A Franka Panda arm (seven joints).
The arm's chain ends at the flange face. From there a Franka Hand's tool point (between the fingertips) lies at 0.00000 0.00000 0.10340 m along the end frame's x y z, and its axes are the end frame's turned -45 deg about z.
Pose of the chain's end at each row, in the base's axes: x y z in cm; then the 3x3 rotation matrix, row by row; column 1 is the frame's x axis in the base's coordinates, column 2 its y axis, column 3 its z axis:
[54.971 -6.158 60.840], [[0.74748 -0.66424 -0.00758], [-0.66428 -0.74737 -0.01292], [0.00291 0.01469 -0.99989]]
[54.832 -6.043 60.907], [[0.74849 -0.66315 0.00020], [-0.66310 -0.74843 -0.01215], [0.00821 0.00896 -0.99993]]
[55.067 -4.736 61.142], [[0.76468 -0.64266 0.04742], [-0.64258 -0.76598 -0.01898], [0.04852 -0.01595 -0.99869]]
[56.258 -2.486 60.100], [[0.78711 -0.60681 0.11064], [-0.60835 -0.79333 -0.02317], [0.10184 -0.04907 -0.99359]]
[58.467 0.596 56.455], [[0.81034 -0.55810 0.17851], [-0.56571 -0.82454 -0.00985], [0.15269 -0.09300 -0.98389]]
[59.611 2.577 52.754], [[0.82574 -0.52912 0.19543], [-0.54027 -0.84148 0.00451], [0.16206 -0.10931 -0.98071]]
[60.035 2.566 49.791], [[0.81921 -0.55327 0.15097], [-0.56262 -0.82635 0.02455], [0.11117 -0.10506 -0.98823]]
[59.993 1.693 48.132], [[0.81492 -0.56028 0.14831], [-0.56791 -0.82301 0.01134], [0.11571 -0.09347 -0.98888]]
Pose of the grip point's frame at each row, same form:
[54.893 -6.292 50.501], [[0.99824 0.05886 -0.00758], [0.05875 -0.99819 -0.01292], [-0.00833 0.01245 -0.99989]]
[54.834 -6.169 50.568], [[0.99818 0.06034 0.00020], [0.06034 -0.99810 -0.01215], [-0.00053 0.01214 -0.99993]]
[55.557 -4.932 50.816], [[0.99514 0.08628 0.04742], [0.08726 -0.99600 -0.01898], [0.04559 0.02303 -0.99869]]
[57.402 -2.726 49.826], [[0.98565 0.12749 0.11064], [0.13080 -0.99114 -0.02317], [0.10671 0.03731 -0.99359]]
[60.313 0.494 46.282], [[0.96763 0.17836 0.17851], [0.18302 -0.98306 -0.00985], [0.17373 0.04221 -0.98389]]
[61.632 2.624 42.613], [[0.95803 0.20974 0.19543], [0.21299 -0.97704 0.00451], [0.19189 0.03730 -0.98071]]
[61.596 2.820 39.573], [[0.97049 0.18805 0.15097], [0.18649 -0.98215 0.02455], [0.15290 0.00432 -0.98823]]
[61.527 1.810 37.907], [[0.97241 0.18006 0.14831], [0.18038 -0.98353 0.01134], [0.14791 0.01573 -0.98888]]

